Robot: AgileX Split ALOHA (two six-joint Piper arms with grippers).
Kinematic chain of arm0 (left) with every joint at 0, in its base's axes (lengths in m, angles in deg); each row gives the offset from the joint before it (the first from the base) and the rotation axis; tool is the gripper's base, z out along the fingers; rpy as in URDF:
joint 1: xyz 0 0 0.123 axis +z
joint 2: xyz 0 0 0 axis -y
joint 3: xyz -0.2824 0 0.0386 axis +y
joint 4: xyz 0.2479 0 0.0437 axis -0.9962 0 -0.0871
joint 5: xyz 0 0 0 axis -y
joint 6: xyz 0.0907 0 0.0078 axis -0.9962 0 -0.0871
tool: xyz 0 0 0 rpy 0 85 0
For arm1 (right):
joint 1: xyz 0 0 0.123 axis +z
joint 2: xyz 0 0 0 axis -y
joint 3: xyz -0.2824 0 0.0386 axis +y
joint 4: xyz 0.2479 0 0.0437 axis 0.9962 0 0.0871
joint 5: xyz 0 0 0 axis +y
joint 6: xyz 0.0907 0 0.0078 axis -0.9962 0 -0.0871
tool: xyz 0 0 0 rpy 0 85 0
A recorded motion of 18 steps. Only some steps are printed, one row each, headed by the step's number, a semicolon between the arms.
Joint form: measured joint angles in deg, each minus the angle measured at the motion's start. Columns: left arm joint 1, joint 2, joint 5, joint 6, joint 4, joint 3; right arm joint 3, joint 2, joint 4, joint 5, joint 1, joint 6.
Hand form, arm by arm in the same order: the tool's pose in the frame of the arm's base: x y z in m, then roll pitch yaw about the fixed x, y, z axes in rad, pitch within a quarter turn. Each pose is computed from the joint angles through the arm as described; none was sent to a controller.
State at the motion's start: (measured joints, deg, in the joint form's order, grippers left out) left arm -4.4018 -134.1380 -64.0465 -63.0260 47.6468 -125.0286; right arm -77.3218 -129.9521 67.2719 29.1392 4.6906 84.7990
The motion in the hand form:
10: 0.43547 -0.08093 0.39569 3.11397 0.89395 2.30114; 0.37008 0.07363 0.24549 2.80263 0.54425 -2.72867
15: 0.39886 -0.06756 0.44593 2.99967 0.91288 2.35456; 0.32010 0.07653 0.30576 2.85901 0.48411 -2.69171
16: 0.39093 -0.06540 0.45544 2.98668 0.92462 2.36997; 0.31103 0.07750 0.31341 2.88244 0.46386 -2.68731
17: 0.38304 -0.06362 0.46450 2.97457 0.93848 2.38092; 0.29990 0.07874 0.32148 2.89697 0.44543 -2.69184
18: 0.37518 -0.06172 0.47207 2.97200 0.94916 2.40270; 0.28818 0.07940 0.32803 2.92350 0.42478 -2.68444
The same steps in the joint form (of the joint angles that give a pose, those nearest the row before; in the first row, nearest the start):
10: 0.00 19.72 -2.87 17.59 -13.31 0.00; 0.59 26.95 -30.08 22.38 0.00 -41.12
15: 0.00 27.32 -2.87 26.36 -21.64 0.00; 0.63 38.45 -39.68 32.63 2.27 -52.69
16: 0.00 28.78 -2.87 28.03 -22.80 0.00; 0.63 40.21 -42.21 34.21 3.12 -55.37
17: 0.00 30.18 -2.87 29.40 -23.68 0.00; 0.94 42.32 -44.29 35.89 4.05 -58.23
18: 0.00 31.62 -2.87 31.02 -24.65 0.32; 1.48 44.45 -46.80 37.53 5.10 -60.62

